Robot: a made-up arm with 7 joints. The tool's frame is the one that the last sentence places.
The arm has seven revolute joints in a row. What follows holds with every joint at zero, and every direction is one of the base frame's. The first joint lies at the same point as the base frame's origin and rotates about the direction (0, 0.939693, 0.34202), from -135 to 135 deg. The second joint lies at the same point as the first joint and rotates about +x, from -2.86 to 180 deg. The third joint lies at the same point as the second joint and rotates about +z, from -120 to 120 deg. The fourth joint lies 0.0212 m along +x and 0.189 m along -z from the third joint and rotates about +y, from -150 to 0.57 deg. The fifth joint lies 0.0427 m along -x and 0.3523 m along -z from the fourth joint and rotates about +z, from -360 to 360 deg. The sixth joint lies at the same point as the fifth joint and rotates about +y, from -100 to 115 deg. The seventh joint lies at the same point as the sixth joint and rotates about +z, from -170 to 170 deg. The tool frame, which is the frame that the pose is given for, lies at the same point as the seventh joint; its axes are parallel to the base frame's.
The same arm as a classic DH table. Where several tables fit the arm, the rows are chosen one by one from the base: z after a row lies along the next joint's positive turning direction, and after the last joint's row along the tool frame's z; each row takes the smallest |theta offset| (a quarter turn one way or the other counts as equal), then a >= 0, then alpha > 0; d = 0 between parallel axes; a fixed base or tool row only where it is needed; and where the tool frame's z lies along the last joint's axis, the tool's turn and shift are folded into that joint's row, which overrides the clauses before.
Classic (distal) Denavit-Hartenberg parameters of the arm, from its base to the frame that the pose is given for. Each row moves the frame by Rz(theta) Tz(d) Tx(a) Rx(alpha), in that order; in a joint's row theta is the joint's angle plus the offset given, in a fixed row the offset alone. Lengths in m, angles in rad.
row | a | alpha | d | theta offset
base (fixed) | 0.0000 | -1.2218 | 0.0000 | 0.0000
joint 1 | 0.0000 | 1.5708 | 0.0000 | 1.5708
joint 2 | 0.0000 | -1.5708 | 0.0000 | 1.2218
joint 3 | 0.0212 | -1.5708 | -0.1890 | -1.5708
joint 4 | -0.0427 | 1.5708 | 0.0000 | 0.0000
joint 5 | 0.0000 | -1.5708 | -0.3523 | 0.0000
joint 6 | 0.0000 | 1.5708 | 0.0000 | 0.0000
joint 7 | 0.0000 | 0.0000 | 0.0000 | 0.0000
Joint limits (rad, base to tool): -2.3562..2.3562 -0.0499..3.1416 -2.0944..2.0944 -2.6180..0.0099 -6.2832..6.2832 -1.7453..2.0071 -2.9671..2.9671

